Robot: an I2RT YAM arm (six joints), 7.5 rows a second.
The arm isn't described. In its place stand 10 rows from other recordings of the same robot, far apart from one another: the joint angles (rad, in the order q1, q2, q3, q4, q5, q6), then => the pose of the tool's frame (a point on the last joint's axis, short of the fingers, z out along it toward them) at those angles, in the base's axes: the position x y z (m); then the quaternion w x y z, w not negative.
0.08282 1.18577 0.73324 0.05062 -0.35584 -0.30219 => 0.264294 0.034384 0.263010 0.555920 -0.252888 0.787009 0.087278
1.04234 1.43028 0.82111 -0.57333 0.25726 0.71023 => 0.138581 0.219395 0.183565 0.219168 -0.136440 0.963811 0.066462
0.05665 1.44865 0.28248 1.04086 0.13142 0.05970 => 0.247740 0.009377 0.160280 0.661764 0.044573 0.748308 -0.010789
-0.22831 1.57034 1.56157 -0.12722 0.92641 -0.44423 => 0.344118 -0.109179 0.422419 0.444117 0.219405 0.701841 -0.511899
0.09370 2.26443 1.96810 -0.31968 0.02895 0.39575 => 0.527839 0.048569 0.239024 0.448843 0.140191 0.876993 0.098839
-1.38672 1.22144 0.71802 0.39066 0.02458 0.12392 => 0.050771 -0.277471 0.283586 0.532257 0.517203 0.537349 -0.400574
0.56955 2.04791 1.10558 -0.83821 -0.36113 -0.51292 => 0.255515 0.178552 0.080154 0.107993 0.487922 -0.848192 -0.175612
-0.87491 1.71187 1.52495 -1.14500 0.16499 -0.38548 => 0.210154 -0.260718 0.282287 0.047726 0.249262 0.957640 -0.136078
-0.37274 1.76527 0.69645 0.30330 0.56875 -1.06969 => 0.287769 -0.133110 0.114560 0.112022 -0.198213 0.867541 -0.442194
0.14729 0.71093 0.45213 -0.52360 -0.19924 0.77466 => 0.146728 0.028893 0.204304 0.301426 0.247154 0.885682 0.252237
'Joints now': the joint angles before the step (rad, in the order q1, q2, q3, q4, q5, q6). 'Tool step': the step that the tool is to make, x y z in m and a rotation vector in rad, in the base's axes. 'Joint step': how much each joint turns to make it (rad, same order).
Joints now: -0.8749 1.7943 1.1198 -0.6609 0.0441 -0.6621
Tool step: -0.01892 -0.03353 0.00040 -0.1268 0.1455 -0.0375
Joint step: -0.0858 0.0477 0.0565 0.0160 0.1751 -0.0945
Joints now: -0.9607 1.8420 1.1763 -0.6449 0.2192 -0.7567
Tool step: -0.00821 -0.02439 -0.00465 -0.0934 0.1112 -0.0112
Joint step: -0.0447 0.0552 0.0435 0.0489 0.1296 -0.0748
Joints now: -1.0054 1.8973 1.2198 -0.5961 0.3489 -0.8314
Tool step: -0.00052 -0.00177 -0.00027 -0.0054 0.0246 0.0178
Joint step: -0.0023 0.0049 0.0045 0.0015 0.0167 -0.0279
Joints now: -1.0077 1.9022 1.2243 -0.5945 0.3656 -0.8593
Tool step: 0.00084 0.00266 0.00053 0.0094 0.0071 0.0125
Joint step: 0.0058 -0.0045 -0.0026 -0.0111 -0.0010 -0.0072
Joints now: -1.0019 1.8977 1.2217 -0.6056 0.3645 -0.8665
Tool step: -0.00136 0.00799 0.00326 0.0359 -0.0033 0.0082
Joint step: 0.0068 -0.0226 -0.0115 -0.0412 -0.0218 0.0050
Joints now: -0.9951 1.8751 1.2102 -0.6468 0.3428 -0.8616
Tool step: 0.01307 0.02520 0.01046 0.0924 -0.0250 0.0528
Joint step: 0.0652 -0.0427 -0.0007 -0.1125 -0.0687 0.0297
